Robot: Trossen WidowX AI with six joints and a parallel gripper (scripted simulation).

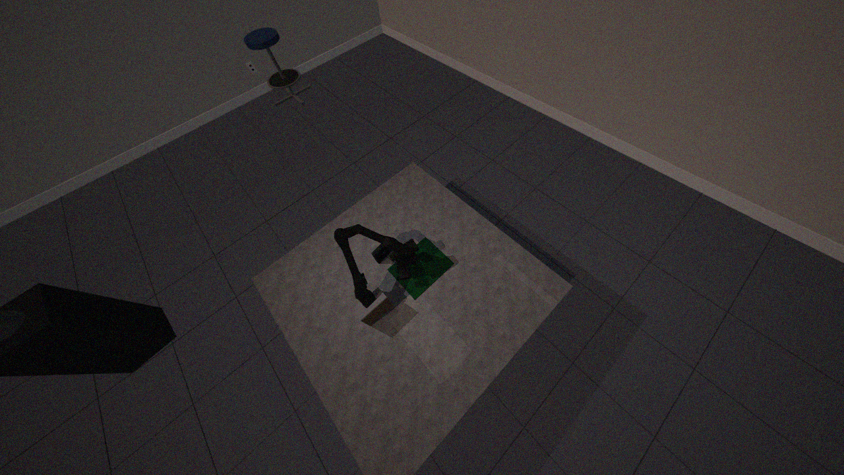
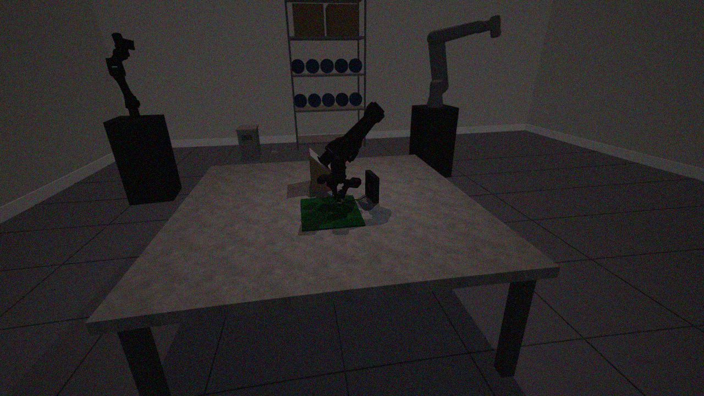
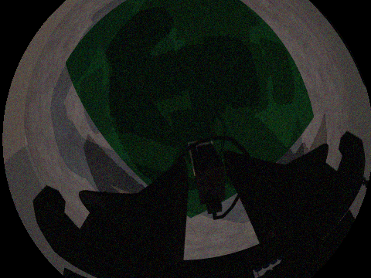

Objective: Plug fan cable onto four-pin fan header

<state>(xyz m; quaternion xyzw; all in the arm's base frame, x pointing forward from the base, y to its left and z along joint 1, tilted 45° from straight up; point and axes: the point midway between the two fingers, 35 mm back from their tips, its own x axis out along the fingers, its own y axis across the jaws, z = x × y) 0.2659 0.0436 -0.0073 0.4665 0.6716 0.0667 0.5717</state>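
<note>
Now: the dark plug 1 cm behind my gripper tip and 1 cm above it. From my gripper tip the other things lie so: green board 7 cm ahead, 6 cm to the right, 4 cm below; then black fan 15 cm to the left, 4 cm above, 2 cm behind.
</note>
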